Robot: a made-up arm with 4 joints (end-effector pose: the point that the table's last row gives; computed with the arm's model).
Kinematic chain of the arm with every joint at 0, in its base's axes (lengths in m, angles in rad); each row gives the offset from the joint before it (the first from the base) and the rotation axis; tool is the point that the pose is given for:
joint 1: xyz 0 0 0.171 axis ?
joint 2: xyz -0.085 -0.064 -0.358 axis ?
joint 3: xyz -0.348 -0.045 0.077 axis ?
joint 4: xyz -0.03 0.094 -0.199 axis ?
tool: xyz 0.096 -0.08 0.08
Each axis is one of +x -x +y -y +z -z.
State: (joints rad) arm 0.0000 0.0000 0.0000 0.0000
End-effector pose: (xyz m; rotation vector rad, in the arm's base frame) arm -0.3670 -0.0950 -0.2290 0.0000 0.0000 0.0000
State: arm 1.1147 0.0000 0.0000 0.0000
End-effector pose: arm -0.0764 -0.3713 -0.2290 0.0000 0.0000 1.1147
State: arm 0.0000 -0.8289 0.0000 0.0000
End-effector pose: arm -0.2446 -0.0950 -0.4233 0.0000 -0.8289 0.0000
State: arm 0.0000 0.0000 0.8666 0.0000
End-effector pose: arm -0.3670 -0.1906 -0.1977 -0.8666 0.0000 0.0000
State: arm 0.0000 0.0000 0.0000 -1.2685
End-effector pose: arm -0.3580 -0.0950 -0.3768 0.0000 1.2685 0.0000
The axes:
joint 1: +z
joint 2: +y
joint 3: -x
joint 4: -y

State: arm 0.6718 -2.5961 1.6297 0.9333
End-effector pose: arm 0.2783 -0.0137 -0.4444 -0.7329 -2.4239 -1.6760
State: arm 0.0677 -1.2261 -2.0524 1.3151
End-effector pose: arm -0.3488 -0.0631 -0.5491 2.4955 -1.3347 -0.0941
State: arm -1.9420 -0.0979 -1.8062 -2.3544
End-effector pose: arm 0.3657 0.3818 -0.0598 1.3317 0.2109 0.4318
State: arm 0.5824 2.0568 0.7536 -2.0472
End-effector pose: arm 0.1180 -0.3036 0.2011 1.4815 -1.7199 0.3065
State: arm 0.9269 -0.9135 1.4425 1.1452
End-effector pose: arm -0.0790 -0.4136 -0.4801 -0.7890 -2.2926 0.6367
